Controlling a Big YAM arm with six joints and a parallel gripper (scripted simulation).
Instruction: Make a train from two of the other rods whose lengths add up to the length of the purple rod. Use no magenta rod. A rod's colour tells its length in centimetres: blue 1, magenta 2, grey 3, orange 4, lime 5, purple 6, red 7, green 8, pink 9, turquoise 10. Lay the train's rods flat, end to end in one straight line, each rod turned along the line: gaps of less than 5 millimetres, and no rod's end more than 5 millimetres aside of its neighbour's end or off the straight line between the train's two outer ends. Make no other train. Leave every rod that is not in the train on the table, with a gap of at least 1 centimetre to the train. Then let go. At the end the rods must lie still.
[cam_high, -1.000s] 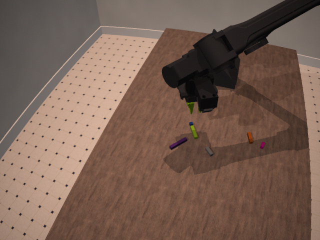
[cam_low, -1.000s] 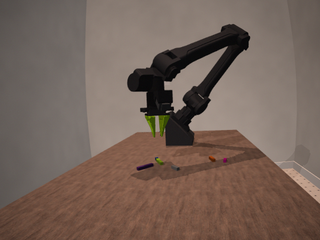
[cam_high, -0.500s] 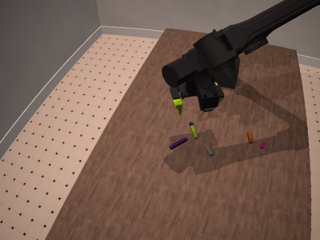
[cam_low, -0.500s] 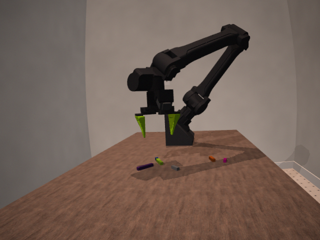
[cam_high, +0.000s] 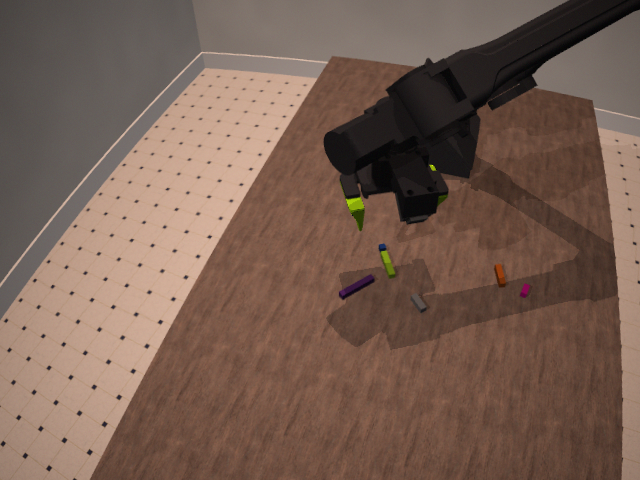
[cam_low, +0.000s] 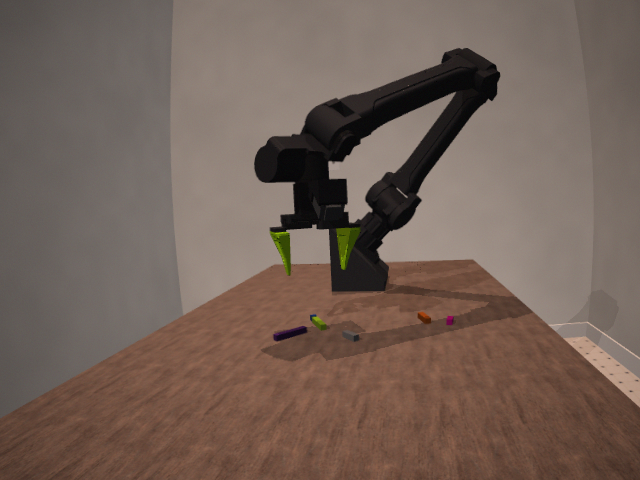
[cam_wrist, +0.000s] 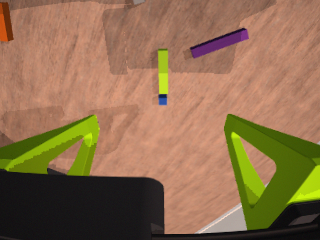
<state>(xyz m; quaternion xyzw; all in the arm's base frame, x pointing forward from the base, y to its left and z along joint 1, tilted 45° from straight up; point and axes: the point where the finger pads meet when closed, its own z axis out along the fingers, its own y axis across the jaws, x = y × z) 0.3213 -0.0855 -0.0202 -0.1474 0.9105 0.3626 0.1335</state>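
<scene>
The lime rod is 10 mm ahead of my hand and 100 mm below it. Round my hand: grey rod 70 mm ahead, 50 mm to the left, 100 mm below; blue rod 30 mm behind, 10 mm to the right, 100 mm below; purple rod 60 mm ahead, 40 mm to the right, 100 mm below.
</scene>
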